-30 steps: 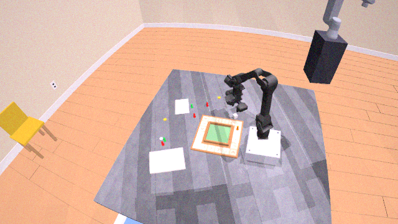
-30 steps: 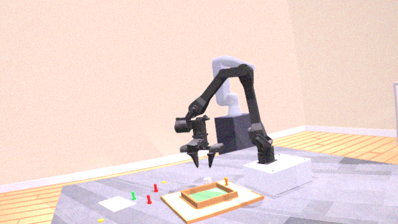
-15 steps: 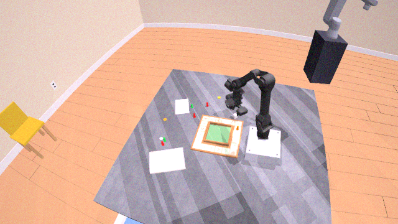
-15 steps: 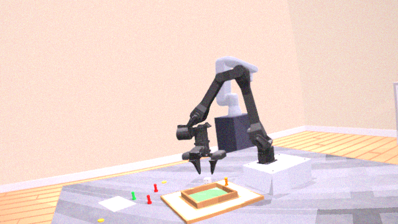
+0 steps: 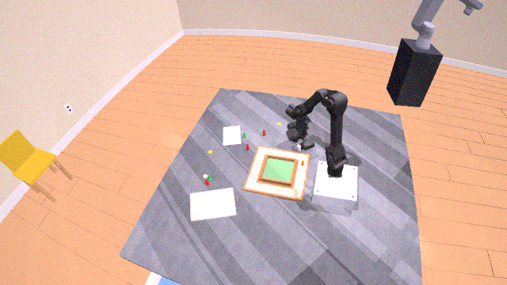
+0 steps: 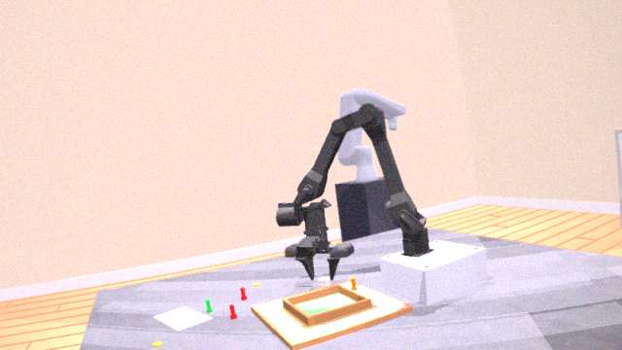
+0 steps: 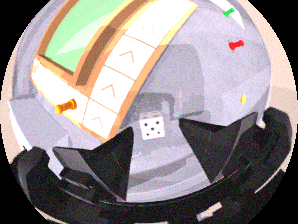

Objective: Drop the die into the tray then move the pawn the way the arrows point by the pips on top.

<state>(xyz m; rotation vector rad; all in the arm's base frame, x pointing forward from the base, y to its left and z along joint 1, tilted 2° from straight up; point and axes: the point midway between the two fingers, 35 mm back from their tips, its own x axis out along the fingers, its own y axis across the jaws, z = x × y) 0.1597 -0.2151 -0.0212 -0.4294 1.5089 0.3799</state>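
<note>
The white die is 1 cm below my gripper tip. Round my gripper tip: green dice tray (17 cm to the left, 11 cm ahead, 1 cm below); then orange pawn (12 cm to the left, 2 cm behind, 1 cm above).
</note>
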